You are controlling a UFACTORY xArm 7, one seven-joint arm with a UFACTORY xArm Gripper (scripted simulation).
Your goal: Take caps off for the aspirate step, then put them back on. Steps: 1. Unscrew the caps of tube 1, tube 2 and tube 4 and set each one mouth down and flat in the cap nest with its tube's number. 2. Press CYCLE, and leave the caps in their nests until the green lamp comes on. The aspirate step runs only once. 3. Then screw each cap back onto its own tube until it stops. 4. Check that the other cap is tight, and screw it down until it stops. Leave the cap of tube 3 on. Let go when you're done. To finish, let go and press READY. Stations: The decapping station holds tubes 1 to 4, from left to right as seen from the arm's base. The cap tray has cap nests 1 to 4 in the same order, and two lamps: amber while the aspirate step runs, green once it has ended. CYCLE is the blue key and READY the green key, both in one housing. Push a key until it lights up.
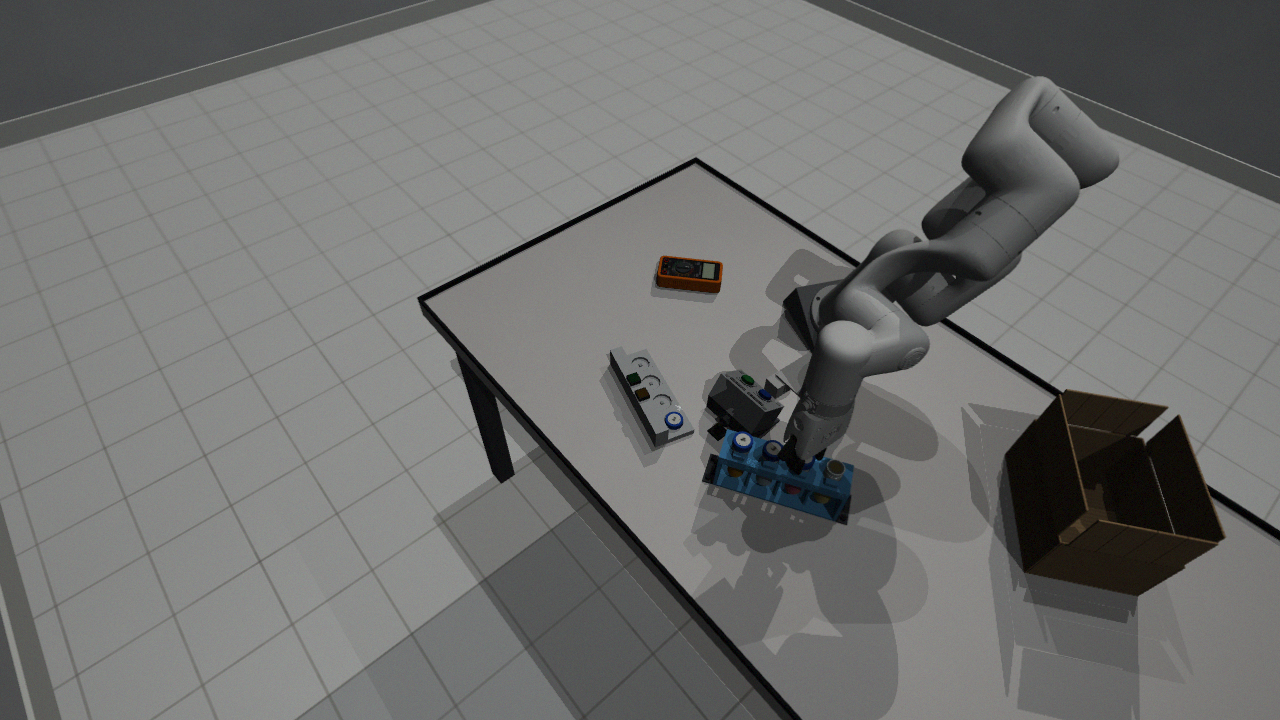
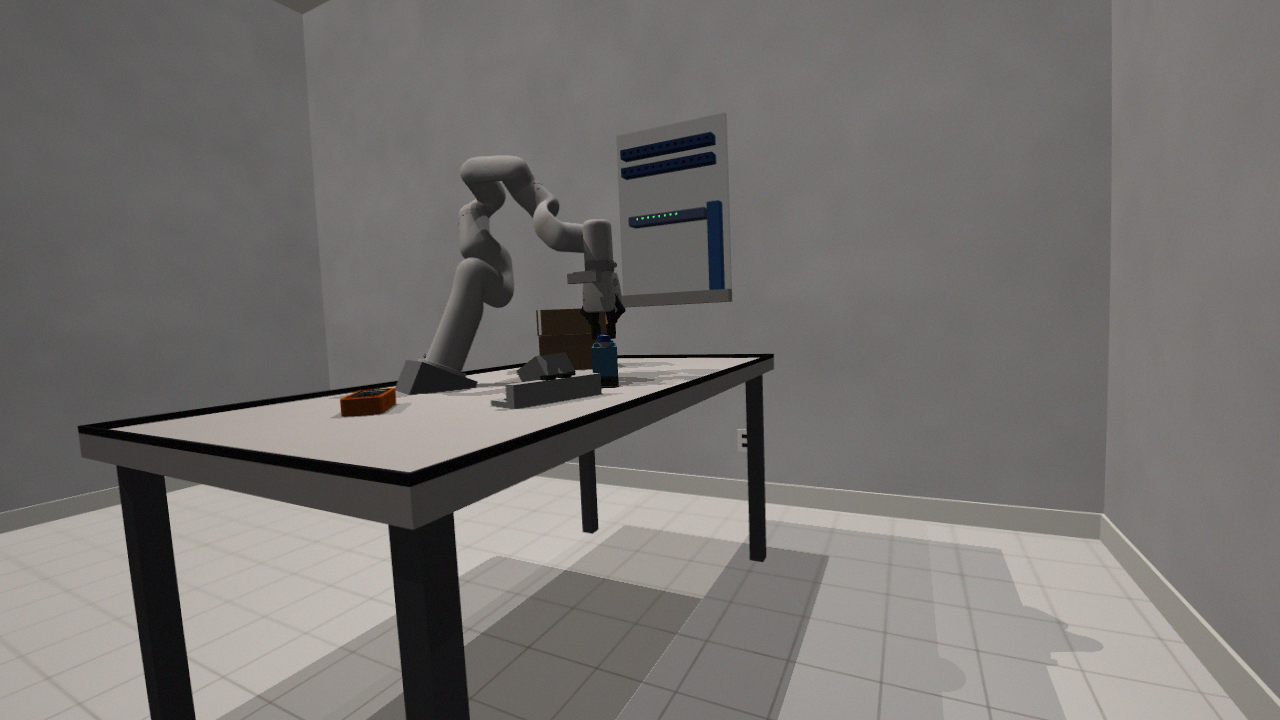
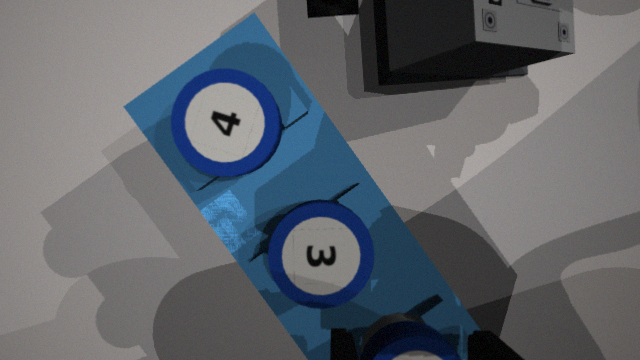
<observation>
A cardboard box shows in image 1 and in image 2; in image 3 it is out of frame. The same spot on the cardboard box: [image 2: 573, 336] is [image 1: 1044, 476]. One and the same spot on a key housing: [image 3: 466, 46] is [image 2: 566, 354].
</observation>
